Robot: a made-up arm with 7 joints.
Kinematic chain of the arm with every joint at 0, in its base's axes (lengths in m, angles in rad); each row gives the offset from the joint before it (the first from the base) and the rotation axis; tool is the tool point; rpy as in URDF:
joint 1: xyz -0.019 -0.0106 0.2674 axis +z
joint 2: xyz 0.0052 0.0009 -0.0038 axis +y
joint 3: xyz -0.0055 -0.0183 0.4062 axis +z
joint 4: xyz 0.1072 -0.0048 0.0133 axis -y
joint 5: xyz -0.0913 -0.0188 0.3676 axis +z
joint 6: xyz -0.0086 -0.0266 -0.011 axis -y
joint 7: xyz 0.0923 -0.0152 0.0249 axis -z
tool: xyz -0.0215 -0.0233 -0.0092 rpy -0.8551 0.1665 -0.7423
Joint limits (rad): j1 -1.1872..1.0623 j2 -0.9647..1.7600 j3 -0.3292..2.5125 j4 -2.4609..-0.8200 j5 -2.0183..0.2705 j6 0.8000..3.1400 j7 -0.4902..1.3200
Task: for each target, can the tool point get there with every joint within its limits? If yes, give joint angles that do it. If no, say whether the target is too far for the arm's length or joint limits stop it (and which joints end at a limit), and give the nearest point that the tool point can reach.
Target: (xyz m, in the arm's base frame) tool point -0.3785 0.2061 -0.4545
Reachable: no: joint limits stop it (at a limit: joint 1, joint 2, joint 7) | nearest point -0.1749 0.2658 -0.2375 | short by 0.303 m
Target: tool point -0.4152 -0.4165 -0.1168
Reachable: no: joint limits stop it (at a limit: joint 1, joint 2, joint 3, joint 5, joint 7) | nearest point -0.4440 -0.3243 0.0396 | short by 0.184 m
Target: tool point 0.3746 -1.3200 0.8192
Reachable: no: too far | nearest point 0.2227 -0.8147 0.6040 | short by 0.570 m
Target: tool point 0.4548 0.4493 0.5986
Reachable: yes | joints 0.3115 0.3597 0.7483 -1.6014 -0.3078 1.2996 0.5315
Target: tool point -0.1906 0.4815 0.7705
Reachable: yes | joints -0.1522 -0.0118 2.1837 -1.7259 -0.0526 2.1897 0.2188
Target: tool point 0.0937 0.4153 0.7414
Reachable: yes | joints -0.1152 -0.3361 1.0368 -1.8791 -1.4818 2.6544 1.0748
